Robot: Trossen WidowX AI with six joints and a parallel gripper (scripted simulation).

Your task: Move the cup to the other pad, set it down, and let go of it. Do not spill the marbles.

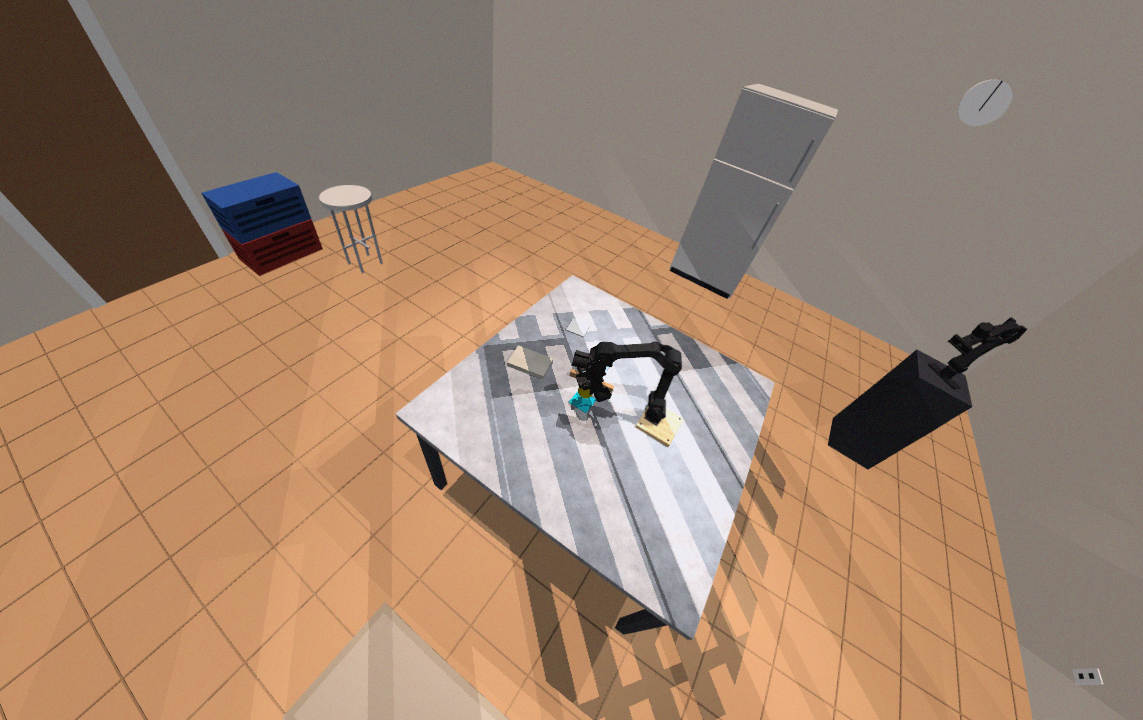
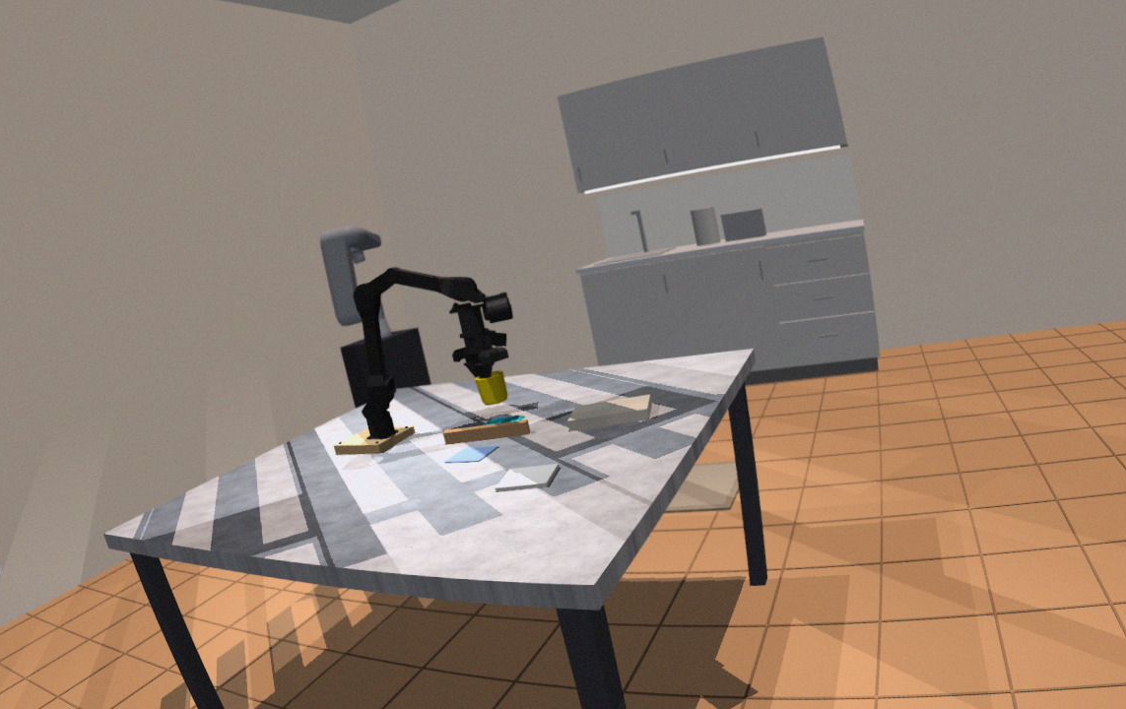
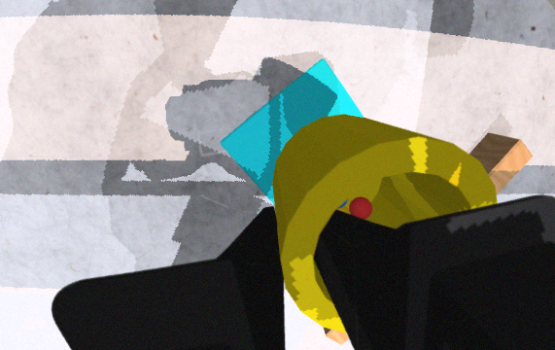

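Now: gripper tip 2 cm short of the cyan pad, 1 cm to the left of it and 10 cm above it. Round my gripper tip: red marble: 3 cm ahead, 3 cm to the right, 2 cm below; then yellow cup: 2 cm ahead, 1 cm to the right; then wooden bar: 5 cm ahead, 12 cm to the right, 9 cm below.
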